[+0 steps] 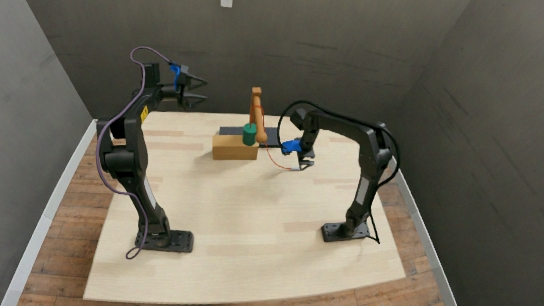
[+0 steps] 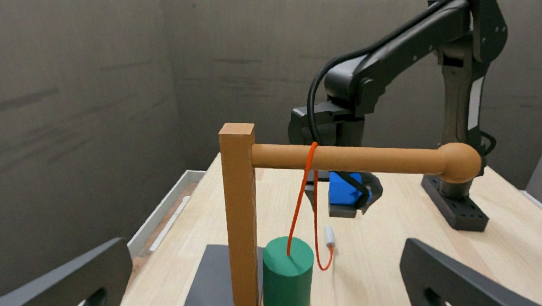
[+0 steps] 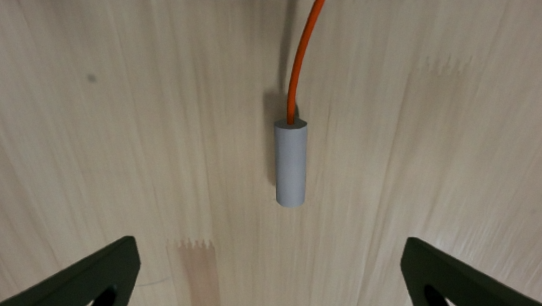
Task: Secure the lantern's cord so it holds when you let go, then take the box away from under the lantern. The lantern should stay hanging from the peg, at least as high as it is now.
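Frame: origin at the left arm's base, x left, y back, z up, level; millimetres.
Where they show: left gripper, between the fingertips: (image 1: 207, 90) (image 2: 266, 251); right gripper, between the fingertips: (image 1: 299, 161) (image 3: 271, 249); left arm's base, origin of its link: (image 1: 164, 239); right arm's base, origin of its link: (image 1: 346, 230) (image 2: 450, 196).
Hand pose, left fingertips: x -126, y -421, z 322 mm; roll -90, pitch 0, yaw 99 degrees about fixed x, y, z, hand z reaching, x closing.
Note:
Things, the pixels of their top centre, and the offset from my left fingertips. "pt": a spot on its surface instead. Level surfaces: height alone.
- green lantern, centre of its top: (image 2: 288, 254) (image 1: 250, 127) dx -166, dy -4, dz -174 mm
- tan box, centre of its top: (image 1: 235, 140) dx -106, dy +1, dz -254 mm
- wooden peg, centre of its top: (image 2: 353, 148) (image 1: 258, 113) dx -185, dy +54, dz -41 mm
- cord's grey end piece, a spot on its surface: (image 3: 290, 165) (image 2: 330, 234) (image 1: 295, 167) pt dx -389, dy +68, dz -336 mm
- square wooden post, centre of its top: (image 2: 237, 128) (image 1: 256, 90) dx -175, dy -60, dz -24 mm
- wooden table, height of its surface: dz -354 mm
The green lantern (image 1: 249, 136) (image 2: 288, 270) is upright at the right end of the tan box (image 1: 229, 150). Its orange-red cord (image 2: 298, 205) (image 3: 299, 60) rises and passes over the wooden peg (image 1: 258, 117) (image 2: 375, 160), then hangs down the other side. The cord's grey end piece (image 1: 295, 169) (image 2: 329, 236) (image 3: 290, 165) lies low over or on the table, right of the box. My left gripper (image 1: 206, 89) (image 2: 266, 251) is open and empty, high left of the peg. My right gripper (image 1: 307, 166) (image 3: 271, 249) is open above the grey end piece, which is not gripped.
The peg sticks out horizontally from a square wooden post (image 2: 240, 215) on a dark base plate (image 1: 230, 131) (image 2: 210, 275). The box is in front of the plate. Grey walls surround the wooden table (image 1: 240, 215). The right arm reaches in from the right of the peg.

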